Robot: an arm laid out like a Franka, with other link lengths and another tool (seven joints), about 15 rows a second.
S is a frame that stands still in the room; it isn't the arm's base.
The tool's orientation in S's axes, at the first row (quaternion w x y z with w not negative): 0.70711, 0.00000, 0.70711, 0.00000
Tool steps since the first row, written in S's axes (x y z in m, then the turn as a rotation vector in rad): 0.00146, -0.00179, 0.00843, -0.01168, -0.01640, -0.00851; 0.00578, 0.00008, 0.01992, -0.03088, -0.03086, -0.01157; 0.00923, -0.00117, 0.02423, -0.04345, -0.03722, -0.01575; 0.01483, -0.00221, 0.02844, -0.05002, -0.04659, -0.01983; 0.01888, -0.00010, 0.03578, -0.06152, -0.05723, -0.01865; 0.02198, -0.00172, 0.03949, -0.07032, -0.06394, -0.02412
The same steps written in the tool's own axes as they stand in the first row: -0.00843, -0.00179, 0.00146, 0.00851, -0.01640, -0.01168; -0.01992, 0.00008, 0.00578, 0.01157, -0.03086, -0.03088; -0.02423, -0.00117, 0.00923, 0.01575, -0.03722, -0.04345; -0.02844, -0.00221, 0.01483, 0.01983, -0.04659, -0.05002; -0.03578, -0.00010, 0.01888, 0.01865, -0.05723, -0.06152; -0.03949, -0.00172, 0.02198, 0.02412, -0.06394, -0.07032
